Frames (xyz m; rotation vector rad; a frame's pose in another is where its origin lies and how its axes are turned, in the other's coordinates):
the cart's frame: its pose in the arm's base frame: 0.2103 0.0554 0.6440 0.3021 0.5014 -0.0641
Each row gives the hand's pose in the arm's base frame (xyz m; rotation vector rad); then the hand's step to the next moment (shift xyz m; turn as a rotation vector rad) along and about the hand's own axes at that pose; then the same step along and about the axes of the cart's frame.
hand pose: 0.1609 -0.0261 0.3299 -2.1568 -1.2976 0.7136
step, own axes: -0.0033 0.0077 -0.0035 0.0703 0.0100 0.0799
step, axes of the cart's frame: 0.0060 -0.0061 0.0030 0.0214 0.0455 -0.0943
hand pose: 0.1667 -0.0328 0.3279 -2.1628 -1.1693 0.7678
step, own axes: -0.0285 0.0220 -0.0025 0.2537 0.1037 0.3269
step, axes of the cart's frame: 0.0038 -0.0356 0.0047 0.1209 0.1232 -0.3901
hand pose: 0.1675 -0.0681 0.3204 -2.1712 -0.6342 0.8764
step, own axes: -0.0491 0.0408 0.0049 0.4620 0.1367 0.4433
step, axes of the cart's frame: -0.0190 -0.0606 -0.0081 0.2528 0.2407 -0.5539
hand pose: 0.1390 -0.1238 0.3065 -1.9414 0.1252 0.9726
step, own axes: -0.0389 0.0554 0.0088 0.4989 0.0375 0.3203
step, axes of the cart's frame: -0.0429 -0.0454 -0.0276 0.3394 0.2524 -0.4172
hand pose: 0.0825 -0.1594 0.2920 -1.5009 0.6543 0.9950
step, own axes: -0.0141 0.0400 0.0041 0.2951 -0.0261 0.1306
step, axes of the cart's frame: -0.0328 -0.0125 -0.0241 0.2364 0.1163 -0.1881
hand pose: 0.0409 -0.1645 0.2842 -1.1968 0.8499 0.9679
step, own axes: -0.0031 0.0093 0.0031 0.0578 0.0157 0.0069
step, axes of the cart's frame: -0.0085 0.0020 -0.0054 0.0337 0.0015 -0.0500
